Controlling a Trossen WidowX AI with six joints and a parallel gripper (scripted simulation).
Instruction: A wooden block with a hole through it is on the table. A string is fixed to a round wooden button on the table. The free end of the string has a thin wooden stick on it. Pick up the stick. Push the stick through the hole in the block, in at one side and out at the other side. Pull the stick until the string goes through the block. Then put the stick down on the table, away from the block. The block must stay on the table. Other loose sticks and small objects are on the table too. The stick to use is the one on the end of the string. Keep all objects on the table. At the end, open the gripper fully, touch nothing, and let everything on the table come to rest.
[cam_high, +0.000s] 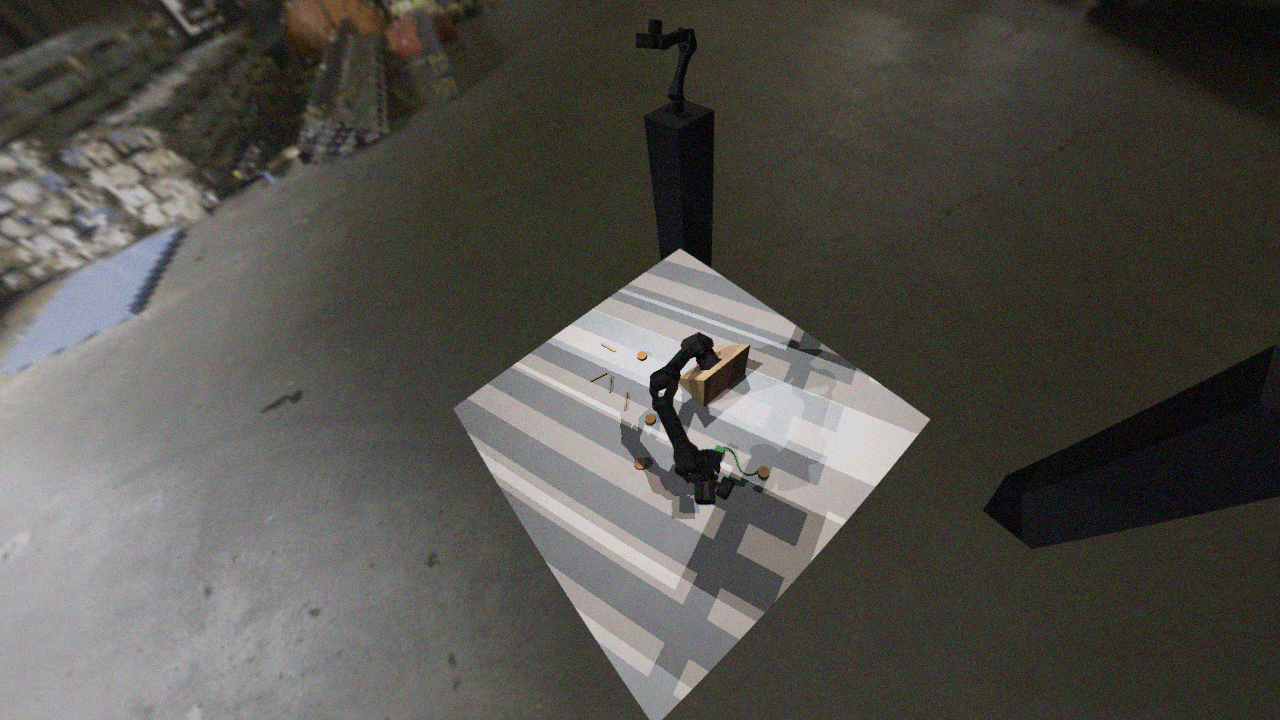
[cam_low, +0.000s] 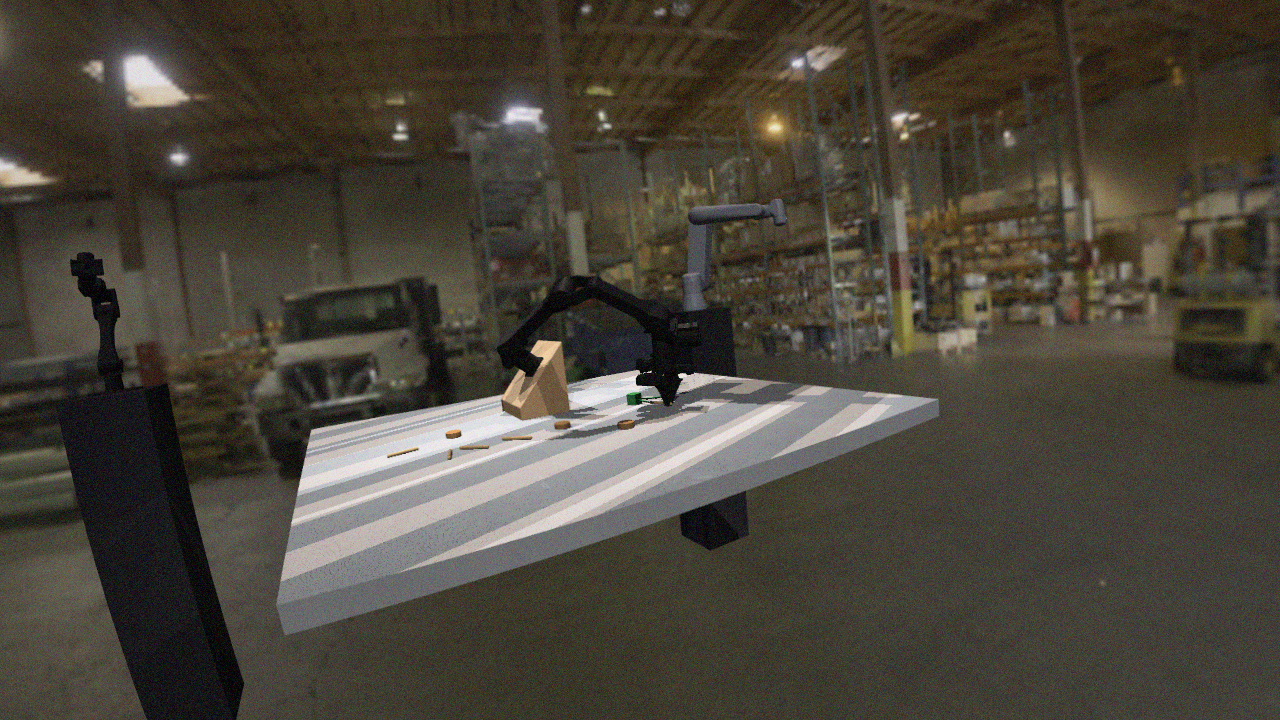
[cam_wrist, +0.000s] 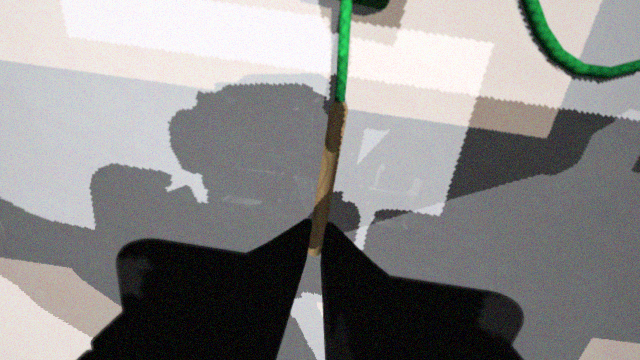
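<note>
My gripper tip is 40 mm past the thin wooden stick, 10 mm to the left of it and 10 mm below it. From my gripper tip the other things lie so: round wooden button (170 mm behind, 110 mm to the left, 10 mm above); green cube (110 mm behind, 40 mm to the right, 20 mm above).
</note>
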